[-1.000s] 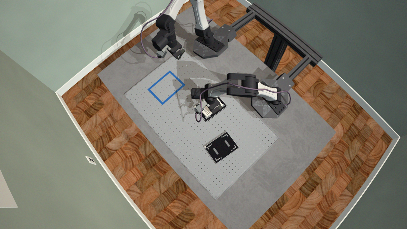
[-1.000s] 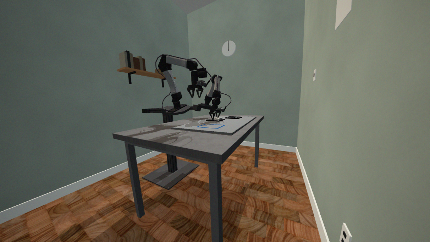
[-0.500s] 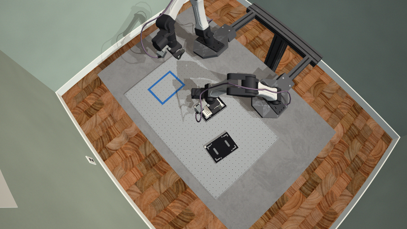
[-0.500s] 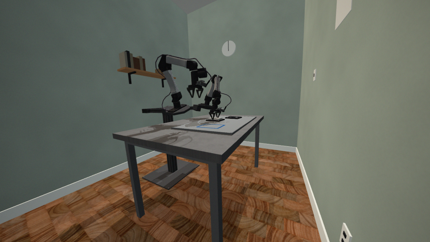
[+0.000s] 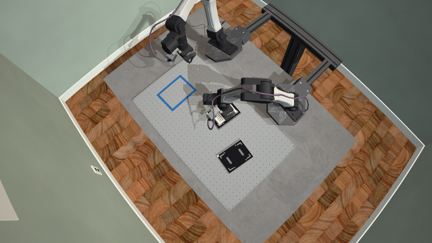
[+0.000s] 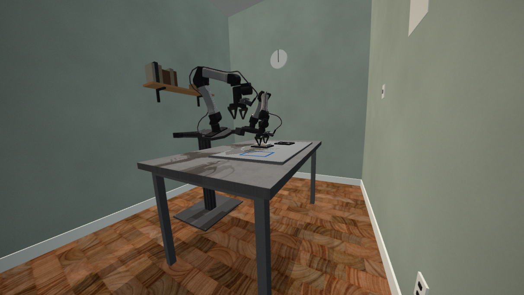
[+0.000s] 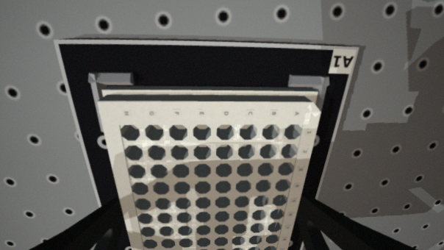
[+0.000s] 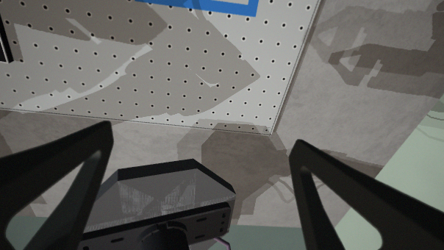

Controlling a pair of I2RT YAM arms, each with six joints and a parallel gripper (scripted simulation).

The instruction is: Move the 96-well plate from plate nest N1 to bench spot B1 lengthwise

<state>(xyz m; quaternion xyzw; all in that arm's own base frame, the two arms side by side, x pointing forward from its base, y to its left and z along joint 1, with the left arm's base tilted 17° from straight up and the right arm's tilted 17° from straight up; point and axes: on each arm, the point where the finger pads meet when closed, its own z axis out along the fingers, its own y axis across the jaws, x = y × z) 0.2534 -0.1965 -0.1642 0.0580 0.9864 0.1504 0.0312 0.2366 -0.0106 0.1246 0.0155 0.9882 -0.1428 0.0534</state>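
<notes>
Now: left hand right at the cream 96-well plate. Round my left hand: A1 label 7 cm ahead, 6 cm to the right, 1 cm below.
</notes>
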